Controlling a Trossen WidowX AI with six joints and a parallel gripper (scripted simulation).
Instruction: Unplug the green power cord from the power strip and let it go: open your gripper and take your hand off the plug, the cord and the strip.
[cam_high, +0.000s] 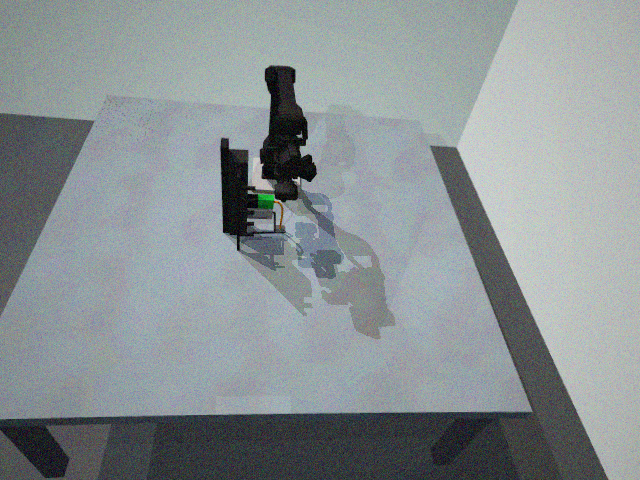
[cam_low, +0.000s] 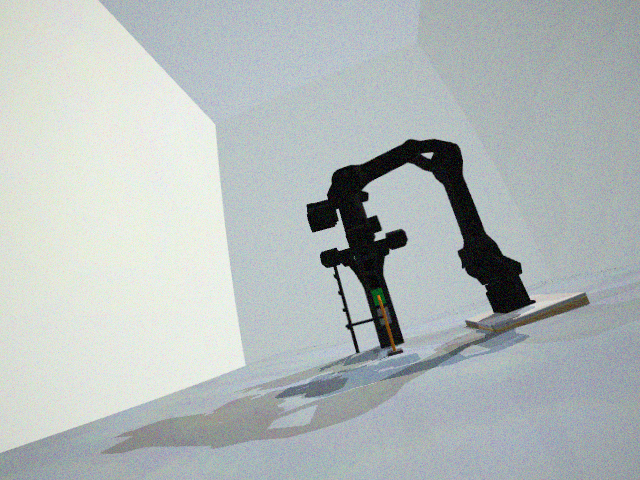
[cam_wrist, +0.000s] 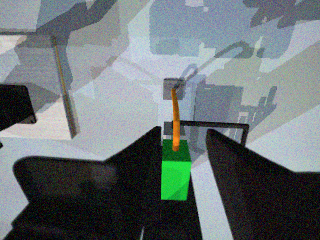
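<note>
My gripper tip is now 70 mm to the left of the green plug and 10 mm above it.
</note>
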